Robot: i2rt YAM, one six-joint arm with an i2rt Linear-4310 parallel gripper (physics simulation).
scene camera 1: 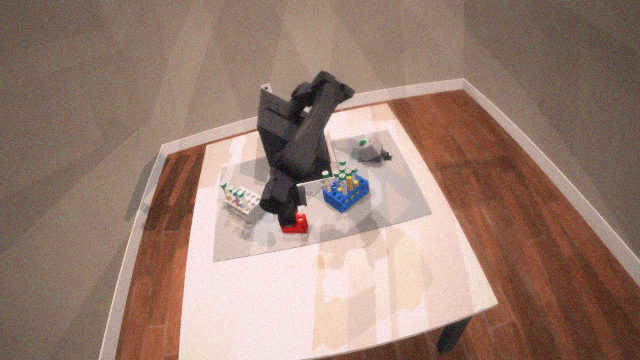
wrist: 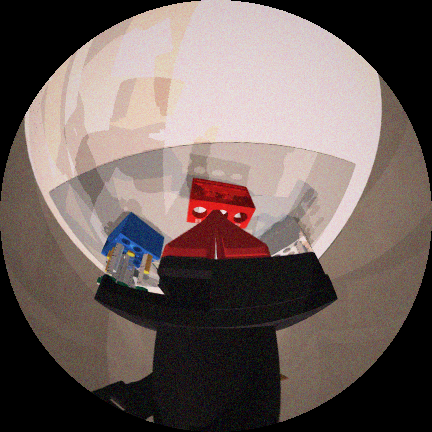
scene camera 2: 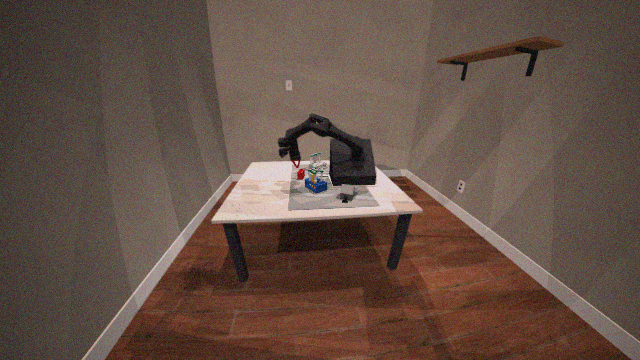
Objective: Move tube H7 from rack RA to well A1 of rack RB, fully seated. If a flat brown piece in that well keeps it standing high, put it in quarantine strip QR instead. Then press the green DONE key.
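Places are measured from the arm's base along level axes (x ahead, y left, z up), in metres.
Pixels of known places: gripper, fingertip midpoint: (wrist: 215, 215) (scene camera 2: 297, 167); arm's base, origin of the base link: (scene camera 1: 288, 116) (scene camera 2: 356, 153).
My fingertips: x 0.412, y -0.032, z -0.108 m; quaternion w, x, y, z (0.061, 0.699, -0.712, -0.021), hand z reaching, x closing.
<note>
Ahead of a thing's pixels: the offset from my fingertips to its top centre. "spot": to the spot under its first point. Level surfaces: height alone.
My gripper (scene camera 2: 296, 165) (wrist: 215, 215) is shut; its red fingertips meet, and no tube shows between them. In the wrist view they overlap the near edge of a red three-hole strip {0.024 m back, 0.007 m right, 0.026 m down} (scene camera 1: 295, 229) (scene camera 2: 300, 174) (wrist: 222, 192). In scene camera 2 the fingertips are above the strip. A blue rack {0.121 m back, 0.176 m left, 0.026 m down} (scene camera 1: 341, 203) (scene camera 2: 316, 187) (wrist: 134, 231) holds several green-capped and yellow tubes. A white rack (scene camera 1: 253, 214) (wrist: 295, 247) holds several green-capped tubes at its outer end. A grey box with a green top {0.302 m back, 0.302 m left, 0.008 m up} (scene camera 1: 367, 151) stands past the blue rack. Labels are unreadable, so H7 and A1 cannot be told. The area behind the fingers is hidden.
The racks and strip stand on a grey mat {0.076 m down} (scene camera 1: 400, 200) (scene camera 2: 300, 202) on a pale table {0.079 m down} (scene camera 1: 250, 300) (scene camera 2: 240, 210). Small black parts {spot: 0.284 m back, 0.361 m left, 0.075 m down} (scene camera 1: 386, 156) lie beside the grey box. The arm and its black base (scene camera 2: 352, 162) stand behind the mat.
</note>
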